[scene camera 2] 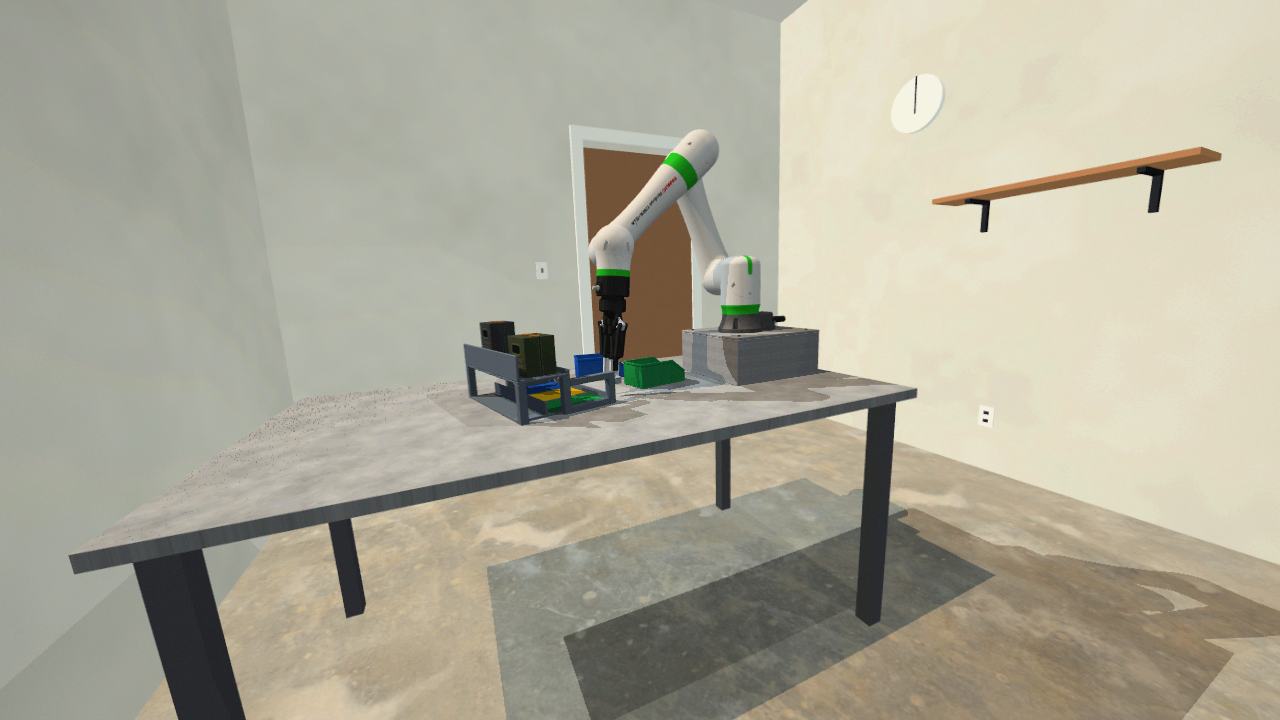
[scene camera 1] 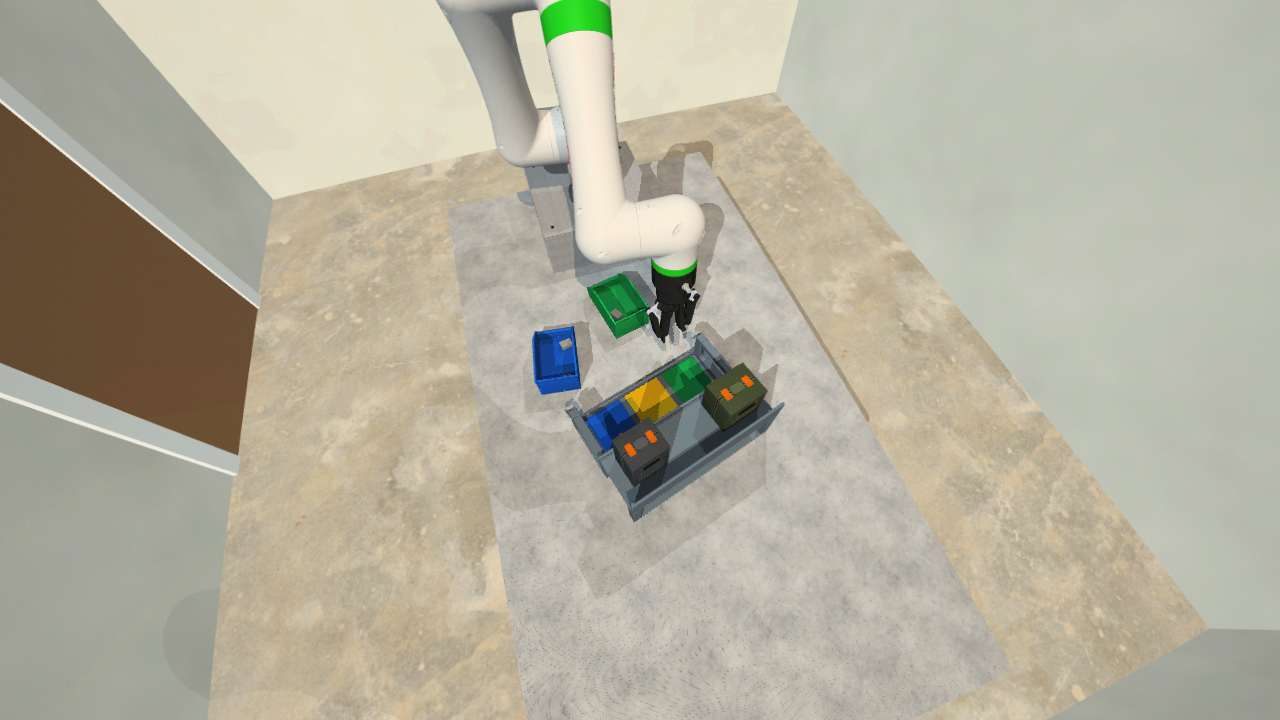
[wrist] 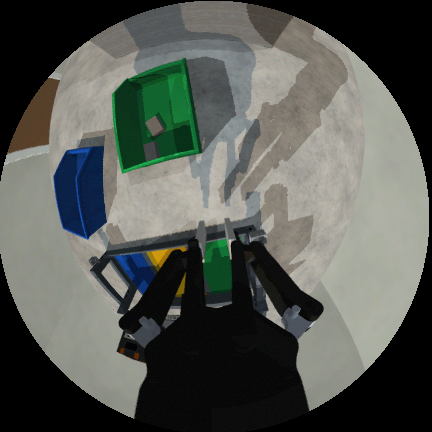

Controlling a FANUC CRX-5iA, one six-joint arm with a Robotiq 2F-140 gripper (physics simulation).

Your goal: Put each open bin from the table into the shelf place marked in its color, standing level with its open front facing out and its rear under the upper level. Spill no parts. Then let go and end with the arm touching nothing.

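Places are measured from the arm's base along level axes (x ahead, y left, z up), in metres.
Where they show: gripper, fingertip midpoint: (scene camera 1: 671, 345) (wrist: 214, 227); arm's base, link origin: (scene camera 2: 740, 330).
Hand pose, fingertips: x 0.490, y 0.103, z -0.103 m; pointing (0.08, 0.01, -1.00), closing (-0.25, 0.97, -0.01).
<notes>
Each offset is from my fingertips to the centre of the thing. "spot": to the spot under its first point.
My gripper (scene camera 1: 673, 340) (scene camera 2: 612, 365) (wrist: 214, 227) points down, empty, its fingers a little apart. It is near the shelf's front rail at the green end; contact is unclear. The green bin {0.173 m back, 0.107 m right, 0.006 m down} (scene camera 1: 629, 296) (scene camera 2: 651, 373) (wrist: 157, 100) stands upright on the table between gripper and robot base, with small grey parts inside. The blue bin {0.038 m back, 0.292 m right, 0.006 m down} (scene camera 1: 554, 361) (scene camera 2: 588, 365) (wrist: 90, 195) stands upright beyond the shelf's blue end; a grey part shows inside in scene camera 1. The grey shelf (scene camera 1: 708, 463) (scene camera 2: 490, 360) (wrist: 150, 243) has blue {spot: 0.154 m ahead, 0.203 m right, 0.037 m down} (scene camera 1: 605, 422), yellow {spot: 0.120 m ahead, 0.080 m right, 0.037 m down} (scene camera 1: 651, 399) and green {spot: 0.081 m ahead, 0.023 m left, 0.037 m down} (scene camera 1: 687, 377) (wrist: 218, 270) marked places, all without bins.
A dark grey case {0.294 m ahead, 0.145 m right, 0.120 m up} (scene camera 1: 640, 450) (scene camera 2: 496, 334) and an olive case {0.217 m ahead, 0.073 m left, 0.107 m up} (scene camera 1: 734, 398) (scene camera 2: 534, 356), both with orange latches, stand on the shelf's upper level behind the marked places. The robot's grey base block (scene camera 1: 557, 250) (scene camera 2: 776, 358) is behind the green bin.
</notes>
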